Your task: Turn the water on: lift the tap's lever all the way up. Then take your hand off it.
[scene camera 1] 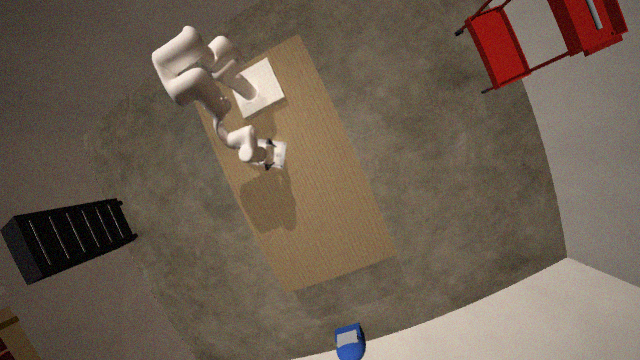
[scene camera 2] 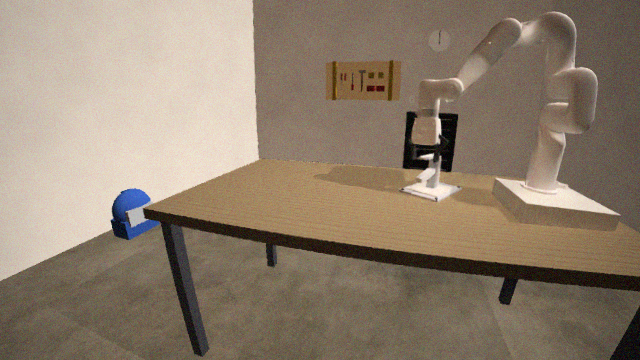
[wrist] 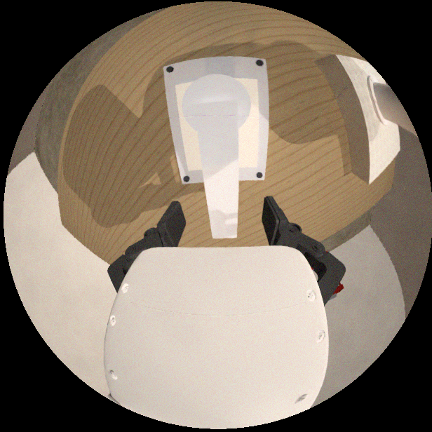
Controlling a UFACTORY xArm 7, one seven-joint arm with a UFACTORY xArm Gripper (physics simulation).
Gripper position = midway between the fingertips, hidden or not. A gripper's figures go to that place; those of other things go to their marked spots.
Scene:
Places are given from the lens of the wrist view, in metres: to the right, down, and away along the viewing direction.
my gripper [wrist: 221,209]: 0.00, -0.01, 0.13
white tap lever [wrist: 215,105]: 0.00, -0.07, 0.06
base plate [wrist: 235,66]: 0.03, -0.24, 0.11
The marked spots on the base plate and the white tap lever are 0.18 m apart.

